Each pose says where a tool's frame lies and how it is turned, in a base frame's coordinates. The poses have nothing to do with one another.
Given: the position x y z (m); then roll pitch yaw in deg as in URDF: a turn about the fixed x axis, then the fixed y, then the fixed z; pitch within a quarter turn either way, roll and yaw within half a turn.
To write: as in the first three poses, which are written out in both.
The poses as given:
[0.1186, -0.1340, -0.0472, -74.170, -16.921, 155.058]
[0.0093, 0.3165, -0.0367, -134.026, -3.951, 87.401]
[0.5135, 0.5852, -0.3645, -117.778, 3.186, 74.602]
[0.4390, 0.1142, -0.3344, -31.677, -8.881, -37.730]
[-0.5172, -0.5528, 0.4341, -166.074, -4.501, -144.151]
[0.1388, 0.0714, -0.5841, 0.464, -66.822, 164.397]
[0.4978, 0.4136, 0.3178, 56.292, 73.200, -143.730]
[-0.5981, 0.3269, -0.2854, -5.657, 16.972, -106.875]
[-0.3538, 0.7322, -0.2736, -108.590, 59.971, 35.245]
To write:
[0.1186, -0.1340, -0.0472, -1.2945, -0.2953, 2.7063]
[0.0093, 0.3165, -0.0367, -2.3392, -0.0690, 1.5254]
[0.5135, 0.5852, -0.3645, -2.0556, 0.0556, 1.3021]
[0.4390, 0.1142, -0.3344, -0.5529, -0.1550, -0.6585]
[-0.5172, -0.5528, 0.4341, -2.8985, -0.0786, -2.5159]
[0.1388, 0.0714, -0.5841, 0.0081, -1.1663, 2.8693]
[0.4978, 0.4136, 0.3178, 0.9825, 1.2776, -2.5086]
[-0.5981, 0.3269, -0.2854, -0.0987, 0.2962, -1.8653]
[-0.3538, 0.7322, -0.2736, -1.8953, 1.0467, 0.6151]

